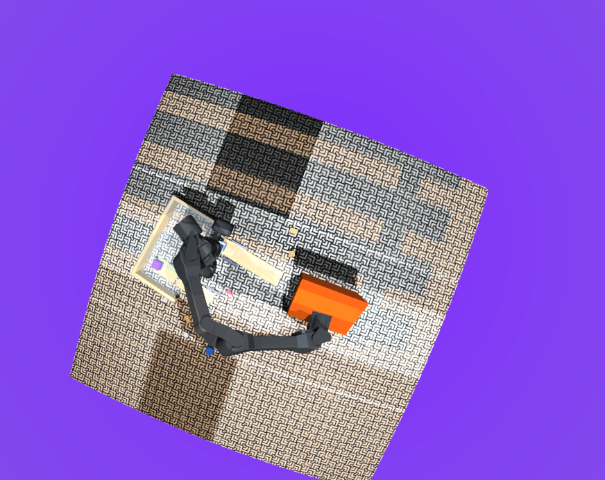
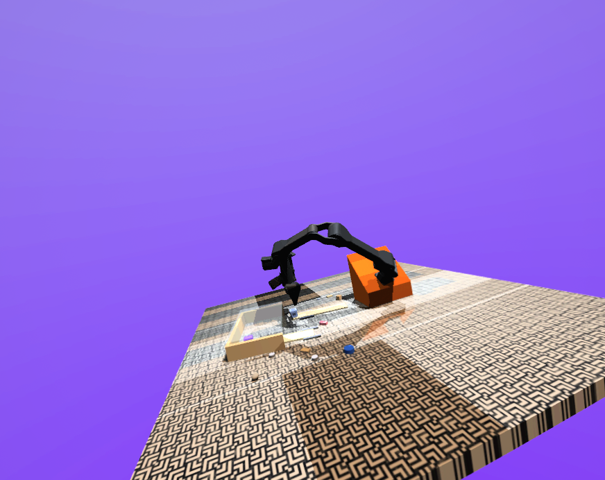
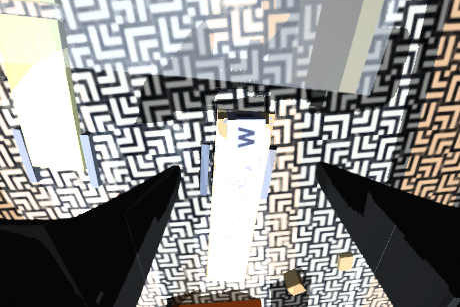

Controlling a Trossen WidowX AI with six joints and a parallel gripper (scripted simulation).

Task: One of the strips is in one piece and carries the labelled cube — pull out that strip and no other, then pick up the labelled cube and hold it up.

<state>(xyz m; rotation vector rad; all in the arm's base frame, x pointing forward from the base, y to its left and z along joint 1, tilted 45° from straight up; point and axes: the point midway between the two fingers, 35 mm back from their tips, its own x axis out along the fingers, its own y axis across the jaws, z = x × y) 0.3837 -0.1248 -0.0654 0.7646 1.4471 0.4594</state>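
My gripper tip is 50 mm above the labelled cube and 10 mm short of it. The rest, counted from my gripper tip: pale yellow-green strip: 180 mm to the left, 70 mm ahead, 60 mm below; pink block: 160 mm to the left, 60 mm below, 60 mm behind; dotted strip: 100 mm behind, 60 mm below, 20 mm to the left.
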